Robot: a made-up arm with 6 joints. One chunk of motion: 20 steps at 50 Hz.
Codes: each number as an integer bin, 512 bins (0 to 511) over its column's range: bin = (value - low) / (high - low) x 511, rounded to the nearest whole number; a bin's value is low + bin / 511 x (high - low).
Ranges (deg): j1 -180.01..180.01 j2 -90..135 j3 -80.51..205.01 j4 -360.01..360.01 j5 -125..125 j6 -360.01..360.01
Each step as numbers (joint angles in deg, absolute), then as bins.
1 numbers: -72.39 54.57 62.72 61.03 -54.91 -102.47
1 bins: 153 328 256 299 143 183
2 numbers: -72.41 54.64 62.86 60.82 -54.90 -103.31
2 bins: 153 328 257 299 143 182
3 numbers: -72.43 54.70 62.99 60.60 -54.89 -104.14
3 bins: 153 329 257 299 143 182
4 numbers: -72.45 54.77 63.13 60.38 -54.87 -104.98
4 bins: 153 329 257 298 143 181
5 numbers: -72.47 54.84 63.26 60.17 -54.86 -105.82
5 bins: 153 329 257 298 143 180
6 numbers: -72.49 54.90 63.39 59.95 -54.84 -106.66
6 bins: 153 329 258 298 143 180
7 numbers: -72.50 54.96 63.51 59.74 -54.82 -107.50
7 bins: 153 329 258 298 143 179
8 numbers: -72.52 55.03 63.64 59.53 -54.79 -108.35
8 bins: 153 329 258 298 144 179
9 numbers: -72.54 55.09 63.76 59.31 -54.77 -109.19
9 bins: 153 330 258 298 144 178
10 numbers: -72.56 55.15 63.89 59.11 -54.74 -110.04
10 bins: 153 330 258 297 144 177
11 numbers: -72.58 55.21 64.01 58.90 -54.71 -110.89
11 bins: 152 330 259 297 144 177
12 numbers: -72.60 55.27 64.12 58.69 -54.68 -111.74
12 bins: 152 330 259 297 144 176
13 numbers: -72.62 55.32 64.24 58.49 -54.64 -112.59
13 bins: 152 330 259 297 144 176
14 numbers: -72.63 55.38 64.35 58.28 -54.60 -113.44
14 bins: 152 330 259 297 144 175
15 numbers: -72.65 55.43 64.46 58.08 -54.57 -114.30
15 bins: 152 330 259 297 144 174
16 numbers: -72.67 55.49 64.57 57.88 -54.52 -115.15
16 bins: 152 330 260 297 144 174
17 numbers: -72.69 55.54 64.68 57.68 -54.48 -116.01
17 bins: 152 331 260 296 144 173
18 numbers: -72.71 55.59 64.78 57.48 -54.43 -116.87
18 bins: 152 331 260 296 144 173
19 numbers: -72.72 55.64 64.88 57.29 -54.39 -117.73
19 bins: 152 331 260 296 144 172
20 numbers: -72.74 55.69 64.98 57.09 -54.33 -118.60
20 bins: 152 331 260 296 144 171
